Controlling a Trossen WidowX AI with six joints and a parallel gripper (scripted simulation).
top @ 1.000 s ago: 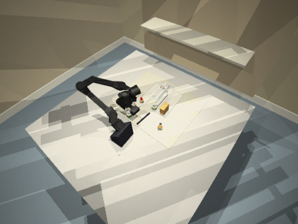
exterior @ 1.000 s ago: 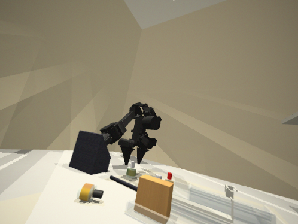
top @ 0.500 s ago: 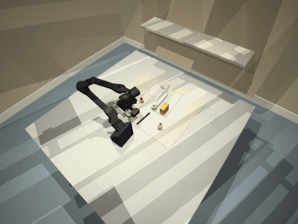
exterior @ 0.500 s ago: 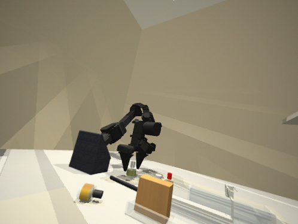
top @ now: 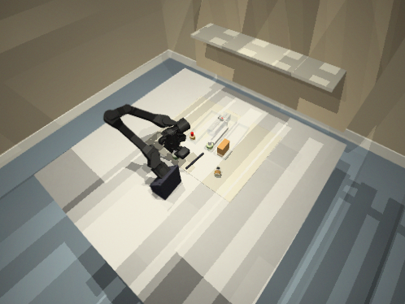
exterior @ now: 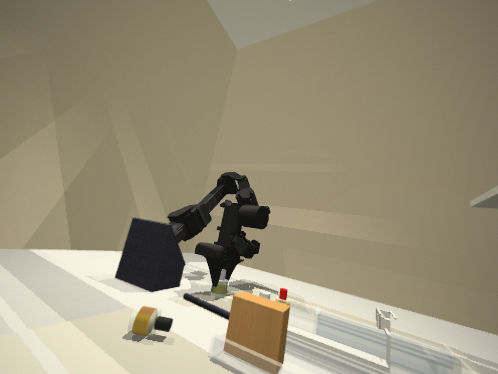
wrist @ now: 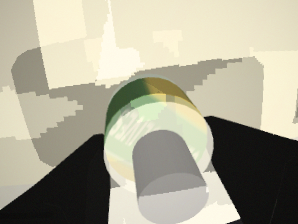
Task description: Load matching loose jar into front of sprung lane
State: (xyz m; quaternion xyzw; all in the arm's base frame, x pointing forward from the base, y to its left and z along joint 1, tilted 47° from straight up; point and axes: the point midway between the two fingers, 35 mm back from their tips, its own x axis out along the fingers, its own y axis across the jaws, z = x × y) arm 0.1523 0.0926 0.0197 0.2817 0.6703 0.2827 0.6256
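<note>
The brown block is 19 cm to the right of my gripper tip, 19 cm ahead of it and 2 cm above it. From my gripper tip the other things lie so: black rod (10 cm to the right, 5 cm ahead, 2 cm below).
</note>
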